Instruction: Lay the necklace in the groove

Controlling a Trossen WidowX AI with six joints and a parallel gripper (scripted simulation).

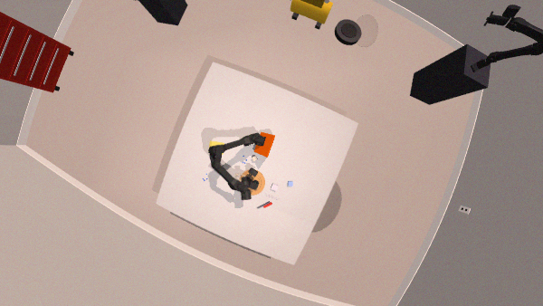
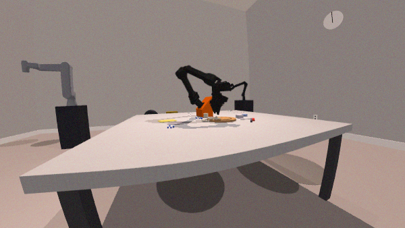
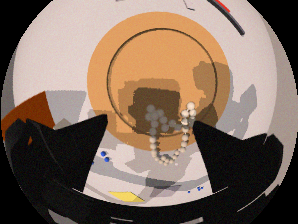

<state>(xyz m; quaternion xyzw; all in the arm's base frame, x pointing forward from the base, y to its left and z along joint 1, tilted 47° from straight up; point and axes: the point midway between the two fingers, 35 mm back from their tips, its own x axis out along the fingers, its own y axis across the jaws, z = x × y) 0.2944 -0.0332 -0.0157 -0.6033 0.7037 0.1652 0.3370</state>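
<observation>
The round tan bead board is 30 mm ahead of my gripper tip, 30 mm to the left of it and 30 mm below it. From my gripper tip the other things lie so: tool 170 mm ahead, 180 mm to the left, 30 mm below; white square 10 mm ahead, 200 mm to the left, 30 mm below; pale blue cube 50 mm behind, 310 mm to the left, 30 mm below.
</observation>
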